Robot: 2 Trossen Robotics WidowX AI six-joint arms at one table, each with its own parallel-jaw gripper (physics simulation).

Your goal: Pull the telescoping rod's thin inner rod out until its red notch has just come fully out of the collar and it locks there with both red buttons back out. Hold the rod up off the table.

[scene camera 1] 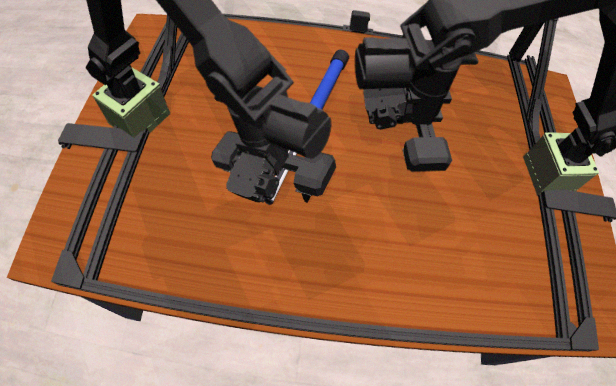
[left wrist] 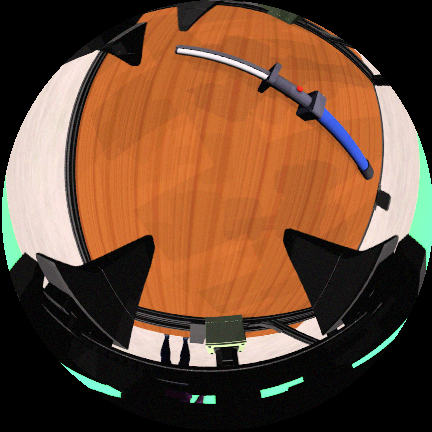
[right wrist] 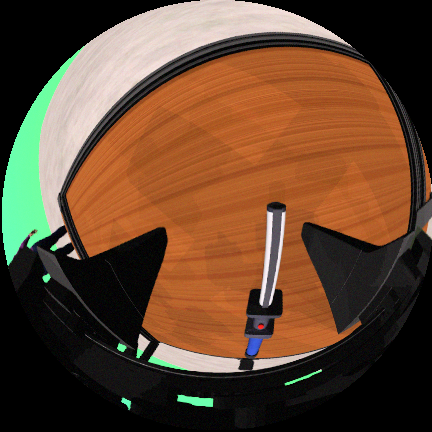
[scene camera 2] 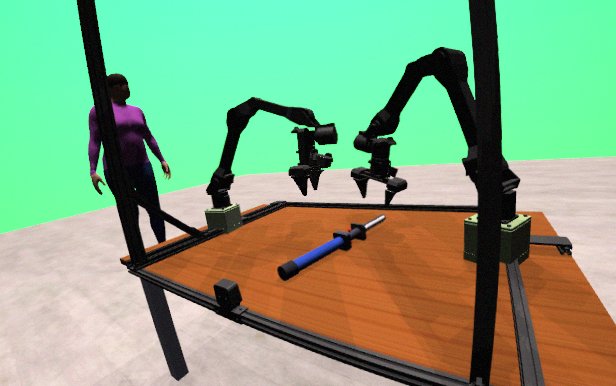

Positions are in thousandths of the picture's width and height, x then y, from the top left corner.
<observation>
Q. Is my left gripper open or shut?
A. Open.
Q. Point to a telescoping rod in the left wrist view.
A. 721, 244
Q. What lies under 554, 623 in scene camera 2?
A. A telescoping rod.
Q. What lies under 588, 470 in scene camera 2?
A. My right gripper.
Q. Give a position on a telescoping rod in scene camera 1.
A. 550, 162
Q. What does my left gripper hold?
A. Nothing.
</observation>
